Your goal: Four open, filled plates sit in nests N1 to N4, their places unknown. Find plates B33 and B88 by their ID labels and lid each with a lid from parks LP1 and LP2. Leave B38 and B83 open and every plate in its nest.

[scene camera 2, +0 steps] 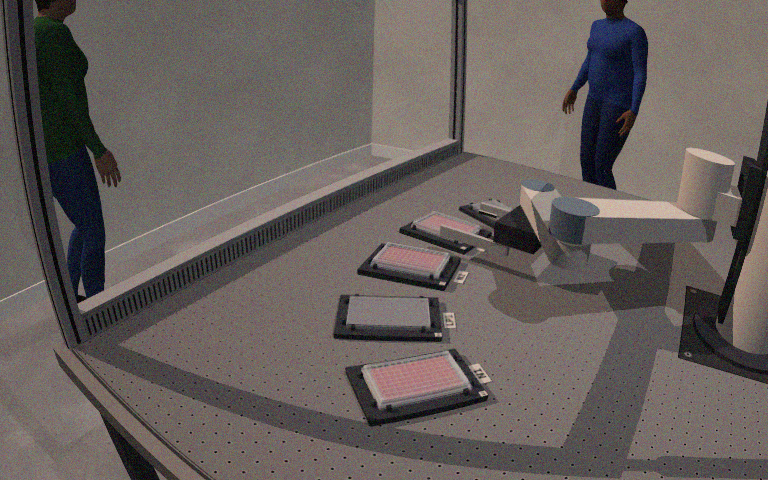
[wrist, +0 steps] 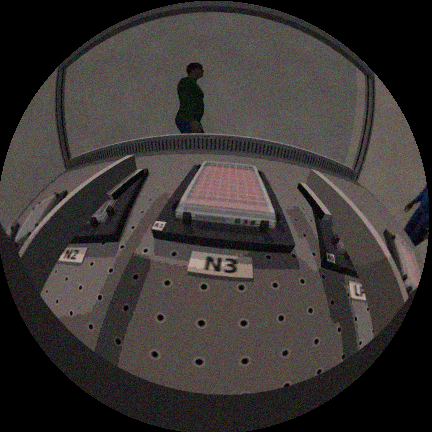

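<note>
My gripper is open and empty, its fingers spread wide, one either side of nest N3. An open pink-filled plate sits in N3; its ID label is too blurred to read surely. In scene camera 2, open pink plates also sit in N2 (plate) and N1 (plate). A grey lid lies on park LP1. Park LP2 is partly hidden by the gripper. The arm hides N4 in scene camera 2.
In the wrist view, the N2 name tag is at left and a partly hidden LP2 tag at right. The arm reaches in from the right. A slotted rail runs along the table's far edge. Two people stand outside the table.
</note>
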